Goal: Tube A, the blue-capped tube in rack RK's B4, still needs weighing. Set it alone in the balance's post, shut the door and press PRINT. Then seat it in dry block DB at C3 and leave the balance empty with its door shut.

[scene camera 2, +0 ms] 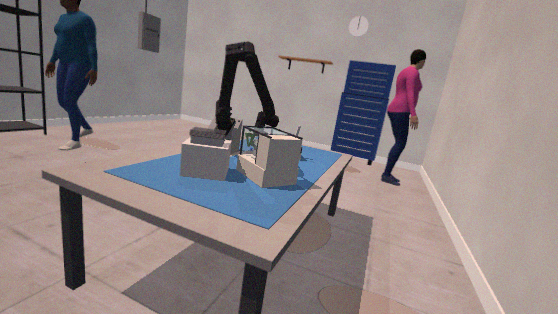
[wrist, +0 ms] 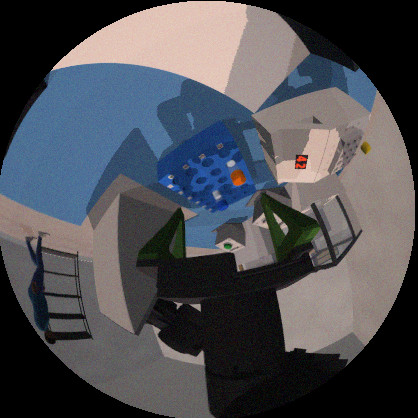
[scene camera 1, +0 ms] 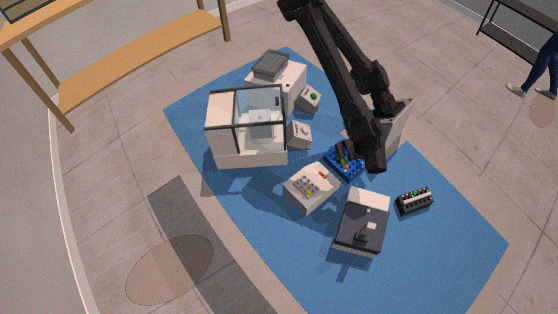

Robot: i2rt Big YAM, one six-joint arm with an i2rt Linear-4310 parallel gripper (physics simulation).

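Pixels of known places: gripper, fingertip midpoint: (wrist: 221,203) (scene camera 1: 348,156); arm's base at its link origin: (scene camera 2: 225,126) (wrist: 134,292) (scene camera 1: 388,111).
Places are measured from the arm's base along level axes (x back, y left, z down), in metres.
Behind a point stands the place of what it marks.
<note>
Tube A's blue cap (wrist: 222,205) {x -0.197, y -0.020, z 0.089 m} stands in the blue rack (wrist: 192,145) {x -0.211, y 0.050, z 0.127 m} (scene camera 1: 354,173) {x -0.218, y 0.044, z 0.113 m}, near the edge closest to my fingers in the wrist view. An orange-capped tube (wrist: 238,177) {x -0.233, y 0.020, z 0.088 m} stands in the same rack. My gripper (wrist: 221,203) {x -0.201, y -0.006, z 0.085 m} (scene camera 1: 343,160) {x -0.201, y -0.006, z 0.085 m} is open and empty over the rack, its green fingers spread to either side of the blue cap in the wrist view. The balance (scene camera 1: 250,159) {x -0.440, y -0.219, z 0.095 m} (scene camera 2: 281,160) {x -0.473, y -0.372, z 0.028 m} (wrist: 321,227) {x -0.340, y -0.156, z 0.014 m} has a glass chamber; its door position is unclear. A white unit with a red 42 display (scene camera 1: 322,175) {x -0.312, y -0.019, z 0.092 m} (wrist: 301,162) {x -0.312, y -0.022, z 0.093 m} carries a grey block (scene camera 1: 306,186) {x -0.383, y -0.019, z 0.074 m} with a yellow cap, apparently the dry block.
A green-button console (scene camera 1: 309,100) {x -0.122, y -0.268, z 0.078 m} (wrist: 228,245) {x -0.099, y -0.269, z 0.076 m} and a knob console (scene camera 1: 300,135) {x -0.267, y -0.167, z 0.071 m} stand beside the balance. A white box (scene camera 1: 297,75) {x -0.110, y -0.346, z 0.008 m} bears a grey block (scene camera 1: 270,65) {x -0.186, y -0.408, z -0.048 m}. A dark-topped device (scene camera 1: 361,220) {x -0.348, y 0.177, z 0.063 m} and a black rack (scene camera 1: 414,200) {x -0.149, y 0.266, z 0.097 m} stand on the blue mat (scene camera 1: 430,250) {x -0.220, y 0.428, z 0.143 m}.
</note>
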